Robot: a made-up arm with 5 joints.
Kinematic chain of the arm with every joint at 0, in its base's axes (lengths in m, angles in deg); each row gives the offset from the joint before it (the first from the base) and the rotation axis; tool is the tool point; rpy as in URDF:
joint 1: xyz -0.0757 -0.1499 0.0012 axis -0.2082 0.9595 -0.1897
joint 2: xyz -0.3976 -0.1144 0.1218 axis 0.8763 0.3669 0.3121
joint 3: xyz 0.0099 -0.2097 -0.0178 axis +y
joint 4: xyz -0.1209 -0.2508 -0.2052 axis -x
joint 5: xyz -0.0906 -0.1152 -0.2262 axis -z
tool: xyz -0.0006 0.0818 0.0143 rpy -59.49 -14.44 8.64
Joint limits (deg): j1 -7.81..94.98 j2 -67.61..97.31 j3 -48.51..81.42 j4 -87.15..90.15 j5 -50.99..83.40
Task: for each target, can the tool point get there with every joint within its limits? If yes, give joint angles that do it. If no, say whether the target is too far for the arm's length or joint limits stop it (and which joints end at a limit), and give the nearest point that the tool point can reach.
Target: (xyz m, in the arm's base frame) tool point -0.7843 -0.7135 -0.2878
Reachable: yes | joints 13.07 27.98 -7.64 42.21 -33.82
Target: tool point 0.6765 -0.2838 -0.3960
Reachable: no: joint limits stop it (at a limit: joint 1, joint 3, joint 5) | nearest point -0.1815 -0.4871 -0.4666 | short by 0.885 m
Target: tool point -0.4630 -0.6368 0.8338
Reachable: yes | joints 70.77 -4.76 22.81 38.91 6.55
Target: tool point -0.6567 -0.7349 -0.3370
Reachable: yes | joints 8.80 17.96 -13.04 31.30 6.11
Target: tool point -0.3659 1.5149 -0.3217
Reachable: no: too far | nearest point -0.3908 0.3702 0.3394 | short by 1.322 m
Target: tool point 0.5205 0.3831 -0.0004
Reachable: no: joint limits stop it (at a limit: joint 1, joint 2, joint 3, joint 4, joint 5) | nearest point -0.1971 0.2683 0.3796 | short by 0.820 m
